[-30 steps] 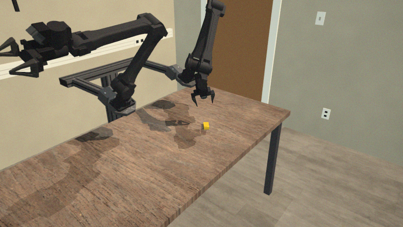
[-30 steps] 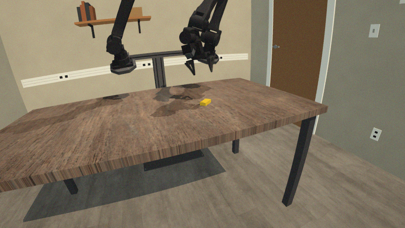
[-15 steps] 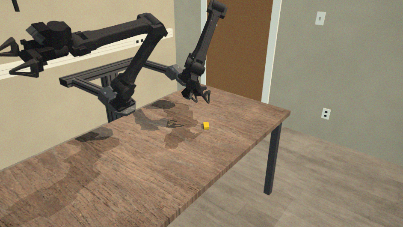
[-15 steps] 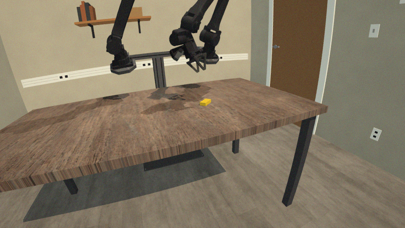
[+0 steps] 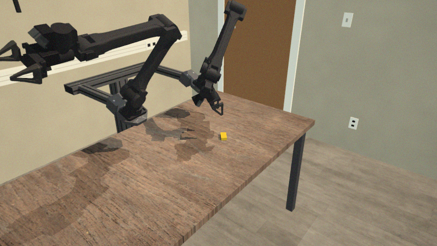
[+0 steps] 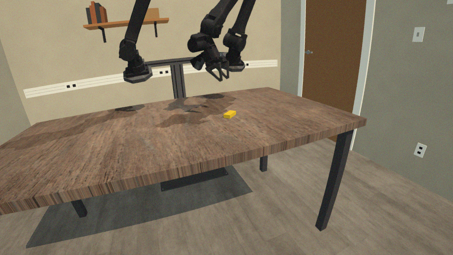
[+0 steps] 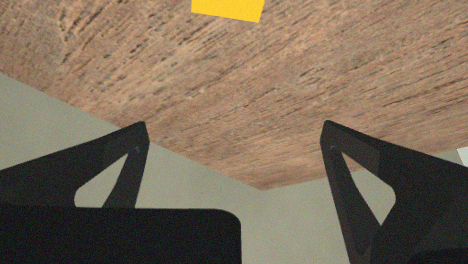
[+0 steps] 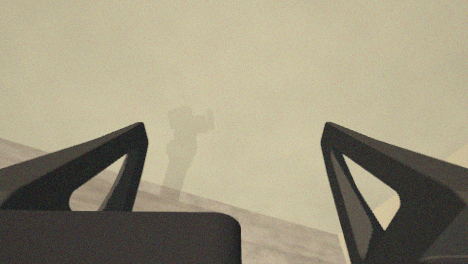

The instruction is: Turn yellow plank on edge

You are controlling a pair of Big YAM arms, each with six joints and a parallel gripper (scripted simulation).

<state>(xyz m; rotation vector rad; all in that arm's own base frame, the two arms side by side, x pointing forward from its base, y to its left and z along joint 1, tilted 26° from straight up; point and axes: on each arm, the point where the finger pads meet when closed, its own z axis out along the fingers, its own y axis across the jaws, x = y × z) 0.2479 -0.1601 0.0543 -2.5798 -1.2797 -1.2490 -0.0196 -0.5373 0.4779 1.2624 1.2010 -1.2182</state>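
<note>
The yellow plank lies 20 mm ahead of my left hand, 10 mm to the left of it and 170 mm below it.
</note>
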